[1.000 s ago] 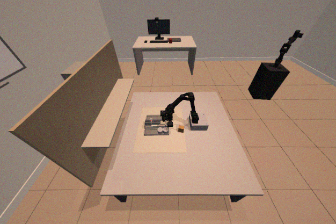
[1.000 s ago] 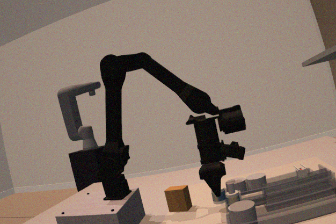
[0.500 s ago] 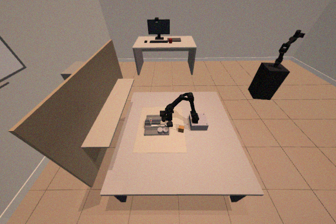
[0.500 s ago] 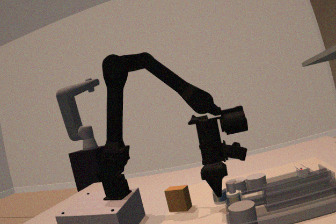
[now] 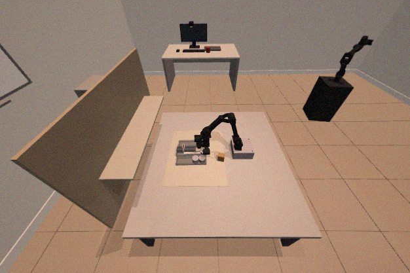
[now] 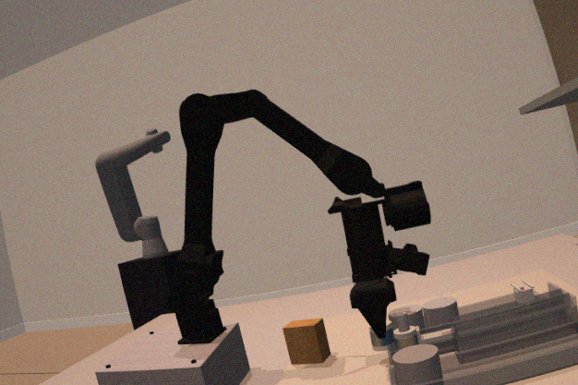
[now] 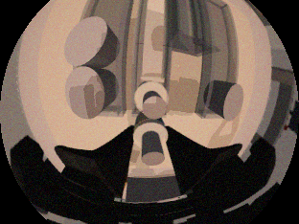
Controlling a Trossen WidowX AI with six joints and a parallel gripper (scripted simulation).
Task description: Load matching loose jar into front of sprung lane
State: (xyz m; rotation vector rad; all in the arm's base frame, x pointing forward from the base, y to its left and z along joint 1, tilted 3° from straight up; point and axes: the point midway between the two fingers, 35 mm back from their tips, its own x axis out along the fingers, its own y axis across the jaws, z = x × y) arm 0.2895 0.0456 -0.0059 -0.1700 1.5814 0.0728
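My gripper tip is now 170 mm short of the grey rack and 30 mm above it. From my gripper tip the other things lie so: orange-brown block: 140 mm behind, 40 mm to the left, 10 mm below; wooden shelf: 530 mm ahead, 320 mm above, 70 mm to the left; pusher plate: 150 mm ahead, 10 mm to the right.
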